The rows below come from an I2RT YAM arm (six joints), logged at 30 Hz.
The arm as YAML. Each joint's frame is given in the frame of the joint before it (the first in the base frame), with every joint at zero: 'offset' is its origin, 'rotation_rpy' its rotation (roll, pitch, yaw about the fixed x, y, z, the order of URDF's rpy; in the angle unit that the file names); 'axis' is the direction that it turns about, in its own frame. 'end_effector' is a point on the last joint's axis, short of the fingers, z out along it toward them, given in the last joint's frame.
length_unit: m
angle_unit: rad
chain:
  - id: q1
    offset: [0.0, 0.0, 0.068]
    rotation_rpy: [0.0, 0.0, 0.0]
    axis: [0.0, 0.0, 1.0]
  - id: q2
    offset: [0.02, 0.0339, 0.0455]
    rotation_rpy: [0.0, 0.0, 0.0]
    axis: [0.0, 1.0, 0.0]
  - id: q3
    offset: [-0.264, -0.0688, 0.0]
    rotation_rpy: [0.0, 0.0, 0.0]
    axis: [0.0, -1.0, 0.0]
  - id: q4
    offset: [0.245, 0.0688, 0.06]
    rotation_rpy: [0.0, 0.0, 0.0]
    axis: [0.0, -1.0, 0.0]
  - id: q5
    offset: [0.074, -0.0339, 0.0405]
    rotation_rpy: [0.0, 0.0, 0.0]
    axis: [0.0, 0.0, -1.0]
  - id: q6
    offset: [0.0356, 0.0, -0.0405]
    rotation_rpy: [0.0, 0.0, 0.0]
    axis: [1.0, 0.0, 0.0]
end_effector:
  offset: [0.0, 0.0, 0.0]
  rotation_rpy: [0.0, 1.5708, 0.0]
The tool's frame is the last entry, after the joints.
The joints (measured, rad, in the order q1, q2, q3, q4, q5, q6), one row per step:
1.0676, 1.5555, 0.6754, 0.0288, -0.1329, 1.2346
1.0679, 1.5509, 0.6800, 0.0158, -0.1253, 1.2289
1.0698, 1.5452, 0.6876, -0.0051, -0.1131, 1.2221
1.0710, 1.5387, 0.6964, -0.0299, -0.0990, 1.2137
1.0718, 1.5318, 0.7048, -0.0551, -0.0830, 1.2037
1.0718, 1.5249, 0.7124, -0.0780, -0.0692, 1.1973
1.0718, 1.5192, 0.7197, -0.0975, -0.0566, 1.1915
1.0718, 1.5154, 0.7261, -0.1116, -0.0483, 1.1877
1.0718, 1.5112, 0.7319, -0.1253, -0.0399, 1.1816
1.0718, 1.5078, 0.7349, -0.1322, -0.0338, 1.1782
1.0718, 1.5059, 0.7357, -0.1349, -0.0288, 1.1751
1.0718, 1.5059, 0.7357, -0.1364, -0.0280, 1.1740
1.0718, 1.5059, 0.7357, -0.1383, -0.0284, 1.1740
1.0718, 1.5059, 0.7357, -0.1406, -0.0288, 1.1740
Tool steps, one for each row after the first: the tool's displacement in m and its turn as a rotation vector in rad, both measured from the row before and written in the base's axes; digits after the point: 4 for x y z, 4 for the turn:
0.0001, -0.0002, 0.0015, -0.0072, -0.0068, -0.0004
-0.0002, -0.0001, 0.0021, -0.0125, -0.0087, -0.0010
0.0000, -0.0003, 0.0024, -0.0153, -0.0100, -0.0015
0.0001, -0.0006, 0.0024, -0.0168, -0.0121, -0.0018
0.0002, -0.0007, 0.0024, -0.0140, -0.0091, -0.0038
0.0003, -0.0005, 0.0022, -0.0118, -0.0089, -0.0034
0.0003, -0.0001, 0.0019, -0.0075, -0.0060, -0.0022
0.0002, -0.0002, 0.0018, -0.0080, -0.0075, -0.0004
0.0001, -0.0002, 0.0013, -0.0036, -0.0059, -0.0011
0.0001, -0.0002, 0.0006, -0.0027, -0.0052, -0.0007
0.0000, -0.0001, -0.0001, -0.0019, -0.0004, 0.0004
-0.0001, -0.0001, -0.0001, -0.0015, 0.0012, 0.0002
-0.0001, -0.0002, -0.0002, -0.0019, 0.0014, 0.0002

